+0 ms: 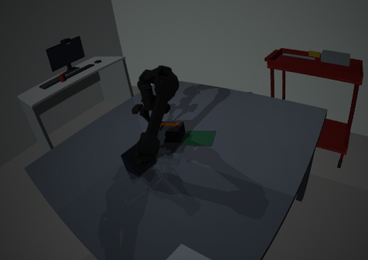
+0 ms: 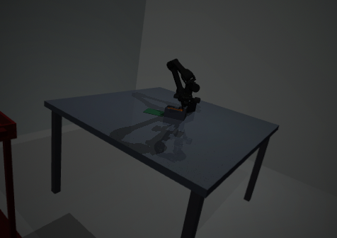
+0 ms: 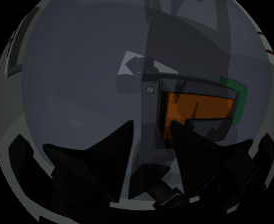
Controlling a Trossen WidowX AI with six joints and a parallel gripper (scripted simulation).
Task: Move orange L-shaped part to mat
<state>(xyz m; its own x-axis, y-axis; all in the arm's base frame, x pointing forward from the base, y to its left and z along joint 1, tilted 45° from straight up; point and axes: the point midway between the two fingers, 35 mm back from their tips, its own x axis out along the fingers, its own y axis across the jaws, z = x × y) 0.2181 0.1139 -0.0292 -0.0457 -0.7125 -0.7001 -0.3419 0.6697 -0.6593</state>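
My gripper tip is 50 mm to the left of the orange L-shaped part, 30 mm above it and 20 mm short of it. Also, from my gripper tip: green mat: 210 mm to the right, 90 mm below, 70 mm ahead.
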